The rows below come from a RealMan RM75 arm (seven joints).
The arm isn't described. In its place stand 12 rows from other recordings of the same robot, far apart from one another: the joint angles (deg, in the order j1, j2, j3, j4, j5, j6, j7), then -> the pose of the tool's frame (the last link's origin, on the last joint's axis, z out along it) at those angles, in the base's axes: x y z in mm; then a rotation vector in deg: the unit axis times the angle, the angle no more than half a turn.
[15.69 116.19 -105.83 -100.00 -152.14 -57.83 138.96] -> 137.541, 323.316, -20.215, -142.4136, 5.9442, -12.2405
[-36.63 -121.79 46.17 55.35 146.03 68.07 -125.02] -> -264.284, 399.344, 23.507, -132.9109, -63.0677, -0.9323
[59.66 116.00 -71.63 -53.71 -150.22 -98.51 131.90] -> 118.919, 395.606, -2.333, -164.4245, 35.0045, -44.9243
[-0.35 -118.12 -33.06 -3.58 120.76 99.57 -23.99] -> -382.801, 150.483, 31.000, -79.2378, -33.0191, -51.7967
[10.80 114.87 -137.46 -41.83 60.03 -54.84 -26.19] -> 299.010, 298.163, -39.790, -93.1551, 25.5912, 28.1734
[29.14 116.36 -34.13 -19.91 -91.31 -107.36 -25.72] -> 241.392, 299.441, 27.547, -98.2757, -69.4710, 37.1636
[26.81 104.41 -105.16 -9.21 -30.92 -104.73 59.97] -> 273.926, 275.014, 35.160, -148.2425, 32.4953, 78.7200
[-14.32 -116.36 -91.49 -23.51 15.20 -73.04 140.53] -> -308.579, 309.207, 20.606, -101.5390, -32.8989, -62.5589
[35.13 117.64 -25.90 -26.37 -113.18 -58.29 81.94] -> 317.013, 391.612, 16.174, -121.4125, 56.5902, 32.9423
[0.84 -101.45 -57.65 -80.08 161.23 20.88 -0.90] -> -232.406, 299.251, 18.692, -113.2693, -21.5221, -33.4784
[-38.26 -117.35 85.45 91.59 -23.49 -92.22 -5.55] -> -120.704, 365.053, 28.762, -122.8487, -71.5794, 17.1899
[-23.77 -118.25 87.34 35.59 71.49 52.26 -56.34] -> -258.506, 340.809, -72.191, -146.2801, -17.1028, -26.8875
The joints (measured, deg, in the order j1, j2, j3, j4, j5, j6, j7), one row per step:
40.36 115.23 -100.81 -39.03 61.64 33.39 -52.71
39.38 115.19 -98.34 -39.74 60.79 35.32 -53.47
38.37 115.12 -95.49 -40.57 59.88 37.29 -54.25
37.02 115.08 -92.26 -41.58 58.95 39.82 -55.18
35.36 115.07 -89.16 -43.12 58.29 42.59 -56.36
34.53 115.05 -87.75 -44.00 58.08 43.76 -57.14
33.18 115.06 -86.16 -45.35 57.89 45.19 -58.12
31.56 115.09 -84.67 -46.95 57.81 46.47 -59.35
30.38 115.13 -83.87 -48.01 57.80 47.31 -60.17
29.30 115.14 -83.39 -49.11 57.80 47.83 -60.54
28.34 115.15 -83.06 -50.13 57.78 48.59 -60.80
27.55 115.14 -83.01 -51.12 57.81 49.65 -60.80
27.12 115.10 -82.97 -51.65 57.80 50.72 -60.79
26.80 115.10 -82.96 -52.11 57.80 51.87 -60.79
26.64 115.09 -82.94 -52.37 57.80 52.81 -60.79
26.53 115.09 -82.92 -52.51 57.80 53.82 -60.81
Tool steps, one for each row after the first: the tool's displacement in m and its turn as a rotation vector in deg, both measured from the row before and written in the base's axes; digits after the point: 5 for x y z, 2 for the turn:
0.00480 -0.00161 0.00522 -0.22 0.48 -0.97
0.00481 -0.00087 0.00680 0.08 0.64 -1.01
0.00668 -0.00275 0.00746 -0.15 0.83 -1.35
0.00600 -0.00413 0.00761 -0.27 1.05 -1.02
0.00241 -0.00165 0.00413 0.03 0.44 -0.16
0.00379 -0.00332 0.00503 0.06 0.57 -0.20
0.00430 -0.00398 0.00546 0.23 0.50 0.03
0.00338 -0.00356 0.00306 0.04 0.26 0.00
0.00247 -0.00286 0.00285 0.25 0.25 -0.06
0.00192 -0.00331 0.00199 -0.11 0.23 -0.07
0.00062 -0.00369 0.00081 -0.56 0.30 -0.08
0.00048 -0.00303 0.00014 -0.77 0.19 -0.13
-0.00016 -0.00301 -0.00045 -0.92 0.22 -0.07
-0.00023 -0.00221 -0.00045 -0.79 0.17 -0.06
-0.00009 -0.00243 -0.00080 -0.92 0.17 -0.11

